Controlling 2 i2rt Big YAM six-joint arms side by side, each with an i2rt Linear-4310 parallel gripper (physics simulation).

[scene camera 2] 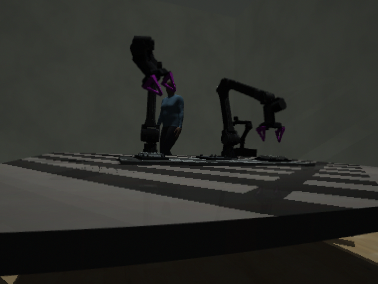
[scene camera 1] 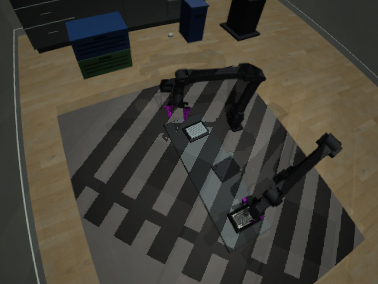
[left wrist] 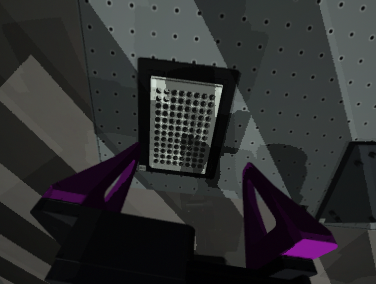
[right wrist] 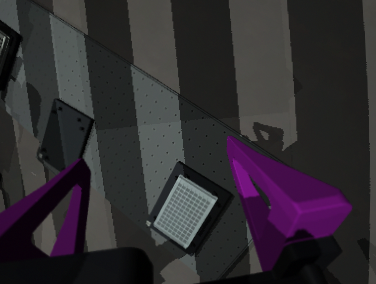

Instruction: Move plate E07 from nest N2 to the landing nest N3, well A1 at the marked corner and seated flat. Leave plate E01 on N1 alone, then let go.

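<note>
A clear plate with dark wells (scene camera 1: 242,219) (left wrist: 182,125) lies in a black nest (left wrist: 227,110) at the board's near end. A pale plate (scene camera 1: 196,131) (right wrist: 185,211) lies in another nest at the far end. The empty nest (scene camera 1: 226,167) (right wrist: 66,135) between them is dark and flat; part of it shows at the left wrist view's right edge. I cannot read the plate or nest labels. My left gripper (scene camera 1: 253,209) (scene camera 2: 272,141) (left wrist: 193,157) is open and empty above the clear plate. My right gripper (scene camera 1: 178,118) (scene camera 2: 167,93) (right wrist: 157,153) is open and empty, high near the pale plate.
The perforated board (scene camera 1: 200,172) (right wrist: 155,107) carries the nests and lies on a striped surface (scene camera 1: 145,200). Blue and green crates (scene camera 1: 100,42), a blue bin (scene camera 1: 193,22) and a dark stand (scene camera 1: 244,17) stand beyond. A person (scene camera 2: 172,112) stands behind the right arm.
</note>
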